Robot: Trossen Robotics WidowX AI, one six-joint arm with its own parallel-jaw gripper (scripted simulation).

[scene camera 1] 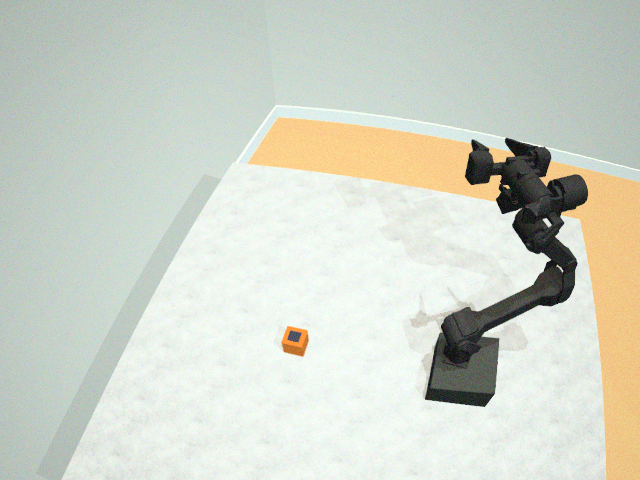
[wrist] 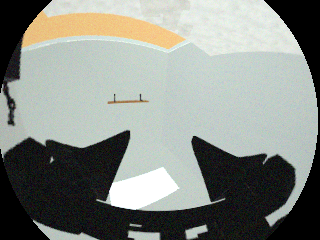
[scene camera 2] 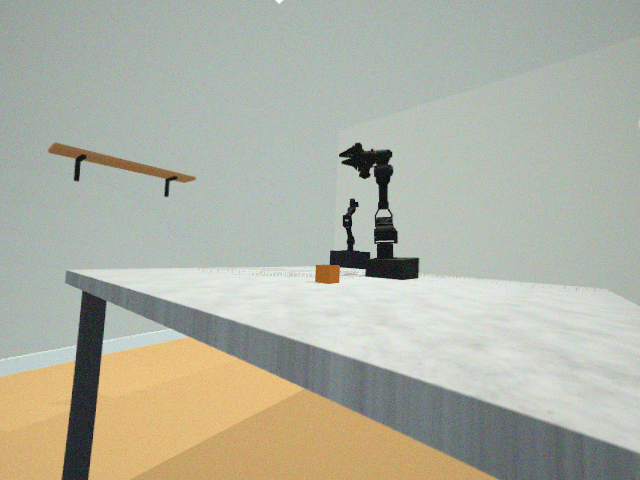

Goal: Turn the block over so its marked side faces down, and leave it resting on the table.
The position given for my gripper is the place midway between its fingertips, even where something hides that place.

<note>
My gripper point(scene camera 1: 489, 140) is open, holding nothing.
My gripper is seen too in the wrist view point(wrist: 162, 136) and in scene camera 2 point(scene camera 2: 340, 159).
</note>
